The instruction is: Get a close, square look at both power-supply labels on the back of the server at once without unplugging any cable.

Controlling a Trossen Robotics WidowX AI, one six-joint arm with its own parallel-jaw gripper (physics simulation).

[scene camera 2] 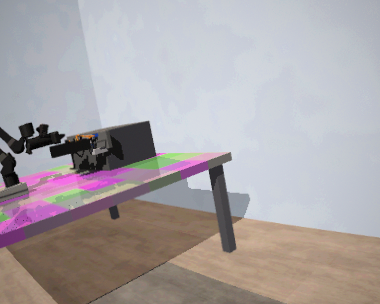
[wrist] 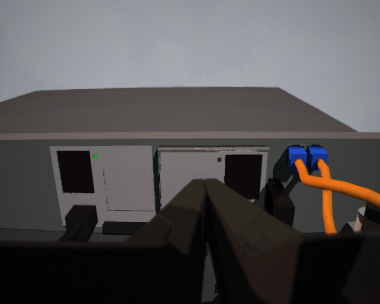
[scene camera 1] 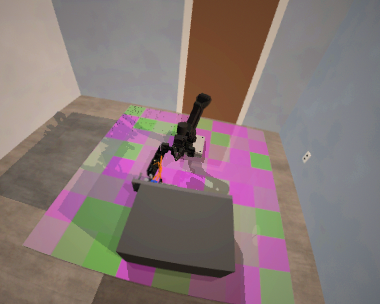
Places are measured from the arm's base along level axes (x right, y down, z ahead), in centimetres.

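Where they show: gripper, fingertip midpoint: (scene camera 2: 64, 134) (wrist: 204, 191) (scene camera 1: 175, 160); arm's base, origin of the base link: (scene camera 2: 12, 185) (scene camera 1: 187, 145).
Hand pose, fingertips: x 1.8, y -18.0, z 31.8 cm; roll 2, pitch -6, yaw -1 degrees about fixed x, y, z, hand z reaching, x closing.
Note:
Each offset is from my fingertips to the top centre of the thing. "*": to the spot under its first point.
The dark grey server (scene camera 1: 177, 227) (scene camera 2: 132, 145) (wrist: 180, 112) lies on the table, its back facing the arm. In the wrist view its back is nearly level. The left power-supply label @(* dx -6.9, dy +6.6, dz +13.3 cm) (wrist: 129, 189) is a pale panel, wholly in view. The right power-supply label @(* dx -2.5, dy +5.4, dz +12.6 cm) (wrist: 180, 181) is centred, its lower part covered by my fingers. No writing is readable on either. A black plug @(dx -10.9, dy +8.2, dz +12.0 cm) (wrist: 81, 217) sits below the left unit. Two blue plugs (wrist: 297, 157) (wrist: 318, 157) with orange cables @(* dx +6.7, dy +1.6, dz +4.0 cm) (wrist: 345, 187) sit at the right. My gripper (wrist: 204, 191) (scene camera 2: 63, 136) is shut and empty, before the server's back.
A black hinged bar @(dx +11.2, dy +2.2, dz -1.5 cm) (scene camera 1: 154, 165) (scene camera 2: 67, 149) reaches out from the server's back beside the orange cables. A dark block @(* dx +4.9, dy +5.6, dz +9.3 cm) (wrist: 282, 206) stands right of the right unit. The table (scene camera 1: 97, 215) (scene camera 2: 170, 176) has a pink and green checkered top.

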